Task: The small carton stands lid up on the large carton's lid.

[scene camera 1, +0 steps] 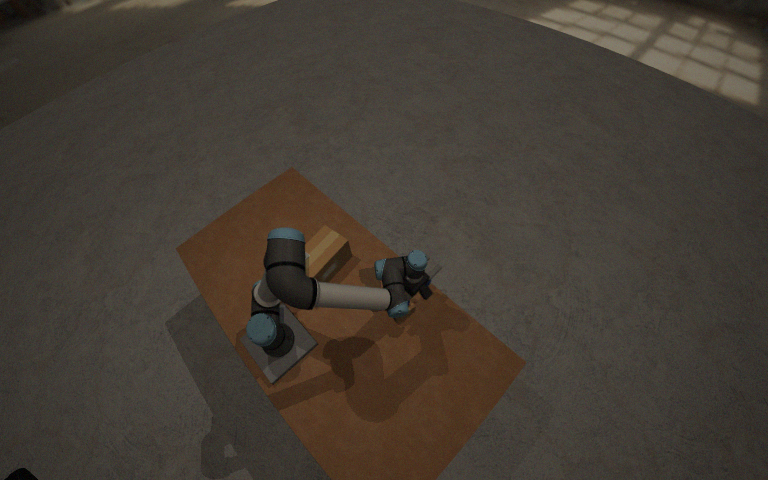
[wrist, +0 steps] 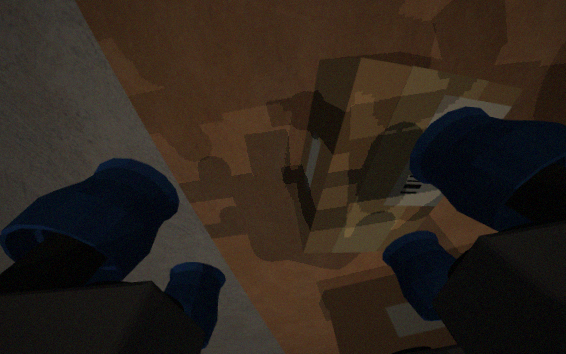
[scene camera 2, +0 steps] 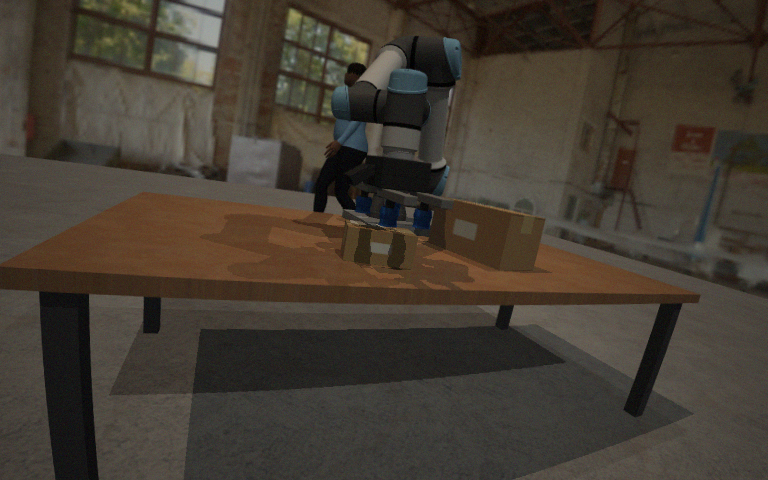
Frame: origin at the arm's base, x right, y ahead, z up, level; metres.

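Seen in the pictures: hand at its tool point: (wrist: 298,228) (scene camera 2: 389,219); arm's base at its link origin: (scene camera 1: 278,340).
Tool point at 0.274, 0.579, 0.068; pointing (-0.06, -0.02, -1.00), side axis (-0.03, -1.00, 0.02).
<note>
Offsets run from my tool point to a thing's middle, as dx, dy, dz. Level surfaces: height alone.
The small carton {-0.016, -0.071, -0.068} (scene camera 2: 380,247) (wrist: 378,82) stands on the table; tape and a barcode label show on its upward face in the wrist view. In scene camera 1 it is mostly hidden under the arm. The large carton {-0.422, -0.199, -0.027} (scene camera 1: 330,249) (scene camera 2: 491,237) (wrist: 357,322) stands apart from it, with a tape strip along its top; it is to the right in scene camera 2. My gripper (scene camera 2: 392,217) (wrist: 300,215), with blue suction cups, is close above the small carton and off its centre. Cup shadows fall on the lid, offset from the cups. It holds nothing.
The wooden table {dz -0.104} (scene camera 1: 481,353) (scene camera 2: 169,263) carries both cartons and the arm's grey base plate (scene camera 1: 303,342). In the wrist view, the table's edge runs diagonally between the left and right cups. A person (scene camera 2: 350,138) in blue stands behind the table.
</note>
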